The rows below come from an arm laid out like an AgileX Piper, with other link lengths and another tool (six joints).
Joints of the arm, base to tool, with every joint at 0 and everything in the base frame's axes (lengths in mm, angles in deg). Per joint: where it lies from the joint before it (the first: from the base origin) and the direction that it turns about. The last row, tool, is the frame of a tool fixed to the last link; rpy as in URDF.
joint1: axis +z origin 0 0 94.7
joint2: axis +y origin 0 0 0
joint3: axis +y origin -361.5 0 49.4
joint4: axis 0.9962 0 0.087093 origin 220.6 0 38.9
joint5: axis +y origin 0 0 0
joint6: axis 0.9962 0 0.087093 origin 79.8 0 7
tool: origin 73.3 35 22.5 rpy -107.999 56.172 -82.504
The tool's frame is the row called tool.
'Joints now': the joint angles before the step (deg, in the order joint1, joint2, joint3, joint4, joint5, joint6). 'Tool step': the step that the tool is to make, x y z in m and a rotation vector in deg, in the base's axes. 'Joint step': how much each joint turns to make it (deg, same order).
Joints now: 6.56, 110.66, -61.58, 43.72, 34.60, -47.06
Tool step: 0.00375, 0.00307, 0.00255, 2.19, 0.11, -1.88
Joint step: 0.00, 0.21, 0.00, 3.42, -0.12, -0.66
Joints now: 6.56, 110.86, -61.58, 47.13, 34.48, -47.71
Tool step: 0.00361, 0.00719, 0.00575, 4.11, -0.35, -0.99
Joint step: 0.00, 0.36, 0.00, 6.82, 0.89, -3.95
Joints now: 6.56, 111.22, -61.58, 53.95, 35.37, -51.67
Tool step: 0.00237, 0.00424, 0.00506, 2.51, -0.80, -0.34
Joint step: 0.00, 0.09, 0.00, 4.43, 0.55, -3.05
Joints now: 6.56, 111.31, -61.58, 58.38, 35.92, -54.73
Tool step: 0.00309, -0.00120, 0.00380, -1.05, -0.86, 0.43
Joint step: 0.00, -0.21, -1.26, -2.34, 0.00, 1.51
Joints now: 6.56, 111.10, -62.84, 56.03, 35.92, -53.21
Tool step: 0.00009, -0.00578, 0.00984, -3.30, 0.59, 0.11
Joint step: 0.00, -1.39, -2.58, -9.38, 1.49, 8.58
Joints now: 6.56, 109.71, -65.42, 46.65, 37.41, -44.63
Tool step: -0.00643, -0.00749, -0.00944, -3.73, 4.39, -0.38
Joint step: 0.00, 0.15, -0.49, -8.75, 2.25, 8.30
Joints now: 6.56, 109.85, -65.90, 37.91, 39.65, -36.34
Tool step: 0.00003, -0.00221, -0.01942, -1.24, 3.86, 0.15
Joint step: -0.10, 2.43, -0.13, -2.25, 1.15, 1.94
